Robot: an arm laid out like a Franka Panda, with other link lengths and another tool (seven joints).
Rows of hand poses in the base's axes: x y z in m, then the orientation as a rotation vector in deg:
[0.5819 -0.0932 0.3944 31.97 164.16 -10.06]
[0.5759 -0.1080 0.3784 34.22 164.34 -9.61]
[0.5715 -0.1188 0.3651 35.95 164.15 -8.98]
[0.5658 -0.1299 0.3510 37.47 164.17 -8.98]
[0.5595 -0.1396 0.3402 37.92 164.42 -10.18]
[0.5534 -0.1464 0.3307 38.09 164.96 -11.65]
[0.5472 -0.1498 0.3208 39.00 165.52 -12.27]
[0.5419 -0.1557 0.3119 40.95 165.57 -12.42]
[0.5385 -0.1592 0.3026 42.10 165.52 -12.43]
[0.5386 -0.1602 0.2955 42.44 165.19 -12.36]
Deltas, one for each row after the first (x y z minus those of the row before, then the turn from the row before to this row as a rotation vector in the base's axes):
[-0.0060 -0.0148 -0.0160 0.57 0.40 -1.46]
[-0.0044 -0.0108 -0.0133 0.56 -0.04 -1.13]
[-0.0057 -0.0111 -0.0141 0.18 0.27 -1.01]
[-0.0063 -0.0097 -0.0108 -0.66 0.55 -0.36]
[-0.0061 -0.0068 -0.0095 -0.79 0.85 -0.16]
[-0.0062 -0.0034 -0.0099 -0.15 0.81 -0.59]
[-0.0053 -0.0059 -0.0089 0.12 0.41 -1.30]
[-0.0034 -0.0035 -0.0093 0.10 0.16 -0.77]
[0.0001 -0.0010 -0.0071 -0.01 -0.26 -0.25]

